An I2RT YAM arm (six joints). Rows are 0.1 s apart.
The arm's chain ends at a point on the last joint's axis. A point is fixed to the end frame.
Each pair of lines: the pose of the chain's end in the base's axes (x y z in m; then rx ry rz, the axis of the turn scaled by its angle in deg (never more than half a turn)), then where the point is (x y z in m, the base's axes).
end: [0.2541 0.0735 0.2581 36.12 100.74 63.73]
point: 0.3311 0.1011 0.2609
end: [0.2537 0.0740 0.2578 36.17 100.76 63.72]
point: 0.3307 0.1015 0.2606
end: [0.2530 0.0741 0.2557 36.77 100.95 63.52]
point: 0.3301 0.1012 0.2579
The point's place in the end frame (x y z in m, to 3 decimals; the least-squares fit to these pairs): -0.013 0.011 0.080
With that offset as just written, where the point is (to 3 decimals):
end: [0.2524 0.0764 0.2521 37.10 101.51 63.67]
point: 0.329 0.104 0.254
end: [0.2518 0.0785 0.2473 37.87 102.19 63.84]
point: 0.329 0.106 0.248
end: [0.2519 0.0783 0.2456 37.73 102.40 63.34]
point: 0.329 0.106 0.246
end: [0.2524 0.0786 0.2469 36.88 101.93 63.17]
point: 0.329 0.106 0.248
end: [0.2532 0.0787 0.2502 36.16 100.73 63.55]
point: 0.330 0.106 0.253
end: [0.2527 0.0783 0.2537 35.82 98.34 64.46]
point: 0.330 0.105 0.260
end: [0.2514 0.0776 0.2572 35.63 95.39 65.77]
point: 0.328 0.103 0.267
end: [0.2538 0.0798 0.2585 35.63 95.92 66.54]
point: 0.331 0.106 0.268
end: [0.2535 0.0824 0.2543 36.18 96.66 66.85]
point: 0.330 0.109 0.263
